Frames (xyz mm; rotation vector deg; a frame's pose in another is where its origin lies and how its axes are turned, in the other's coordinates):
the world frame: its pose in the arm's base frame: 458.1 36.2 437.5 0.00 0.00 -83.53
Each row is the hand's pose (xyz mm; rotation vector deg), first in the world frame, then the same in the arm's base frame.
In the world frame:
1: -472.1 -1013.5 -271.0 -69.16 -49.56 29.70
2: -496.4 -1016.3 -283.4 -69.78 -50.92 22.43
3: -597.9 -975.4 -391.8 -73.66 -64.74 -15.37
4: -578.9 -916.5 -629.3 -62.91 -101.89 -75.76
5: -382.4 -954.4 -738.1 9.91 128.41 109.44
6: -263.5 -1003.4 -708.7 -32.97 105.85 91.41
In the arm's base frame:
1: -602.1 391.1 166.5 -85.39 9.19 -38.11
2: -607.7 414.9 154.1 -88.12 8.71 -44.59
3: -578.5 520.4 45.7 -108.87 0.86 -75.13
4: -517.8 508.1 -191.8 130.24 38.68 101.30
5: -533.3 308.6 -300.6 75.81 72.75 57.76
6: -568.6 185.0 -271.2 39.76 87.38 31.86

